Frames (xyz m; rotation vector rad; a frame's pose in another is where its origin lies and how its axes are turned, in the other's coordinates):
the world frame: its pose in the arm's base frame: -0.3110 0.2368 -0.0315 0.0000 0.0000 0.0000
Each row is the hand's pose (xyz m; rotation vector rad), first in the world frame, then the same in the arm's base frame.
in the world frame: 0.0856 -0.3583 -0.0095 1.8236 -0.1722 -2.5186
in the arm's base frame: -0.2254 -0.1215 -0.0410 1.8236 -0.1722 -2.5186
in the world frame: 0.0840 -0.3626 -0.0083 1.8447 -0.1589 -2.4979
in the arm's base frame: -0.2270 -0.1258 -0.0398 1.8447 -0.1589 -2.4979
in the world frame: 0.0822 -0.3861 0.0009 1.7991 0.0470 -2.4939
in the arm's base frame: -0.2288 -0.1493 -0.0306 1.7991 0.0470 -2.4939
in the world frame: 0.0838 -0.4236 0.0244 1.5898 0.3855 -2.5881
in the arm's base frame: -0.2272 -0.1868 -0.0071 1.5898 0.3855 -2.5881
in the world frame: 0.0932 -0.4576 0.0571 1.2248 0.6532 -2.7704
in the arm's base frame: -0.2178 -0.2208 0.0256 1.2248 0.6532 -2.7704
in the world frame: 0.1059 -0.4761 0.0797 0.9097 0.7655 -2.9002
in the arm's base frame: -0.2051 -0.2393 0.0482 0.9097 0.7655 -2.9002
